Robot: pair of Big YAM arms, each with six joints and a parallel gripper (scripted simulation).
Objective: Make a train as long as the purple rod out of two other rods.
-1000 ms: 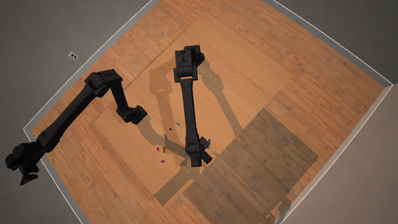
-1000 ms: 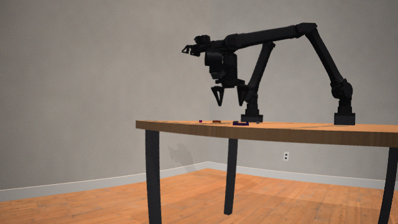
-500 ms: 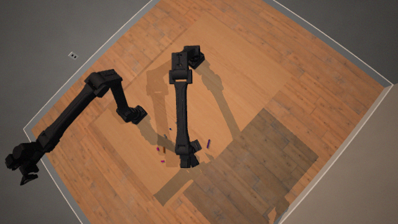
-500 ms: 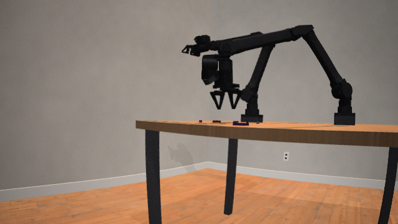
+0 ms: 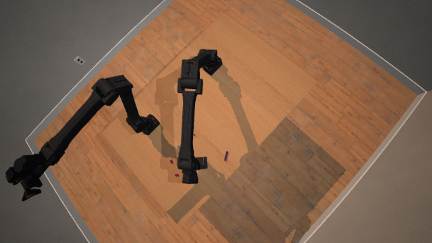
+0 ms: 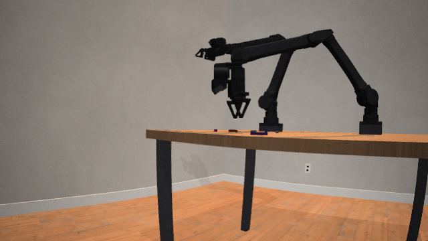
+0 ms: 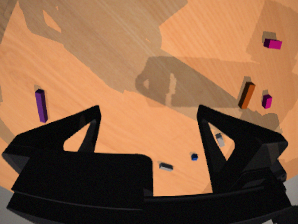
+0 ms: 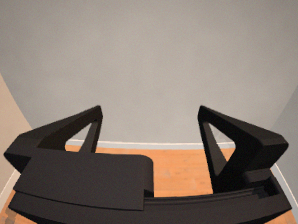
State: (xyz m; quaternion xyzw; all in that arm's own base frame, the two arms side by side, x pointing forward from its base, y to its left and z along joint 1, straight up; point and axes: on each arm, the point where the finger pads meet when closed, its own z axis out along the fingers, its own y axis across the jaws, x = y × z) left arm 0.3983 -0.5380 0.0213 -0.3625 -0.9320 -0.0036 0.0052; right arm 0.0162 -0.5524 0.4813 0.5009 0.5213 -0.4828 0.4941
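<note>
My left gripper is now 10 cm past the orange rod, 10 cm to the left of it and 6 cm above it. Also, from my left hand: blue rod (18 cm behind, 3 cm to the left, 6 cm below); purple rod (8 cm ahead, 15 cm to the left, 6 cm below); magenta rod (5 cm behind, 16 cm to the right, 6 cm below).
</note>
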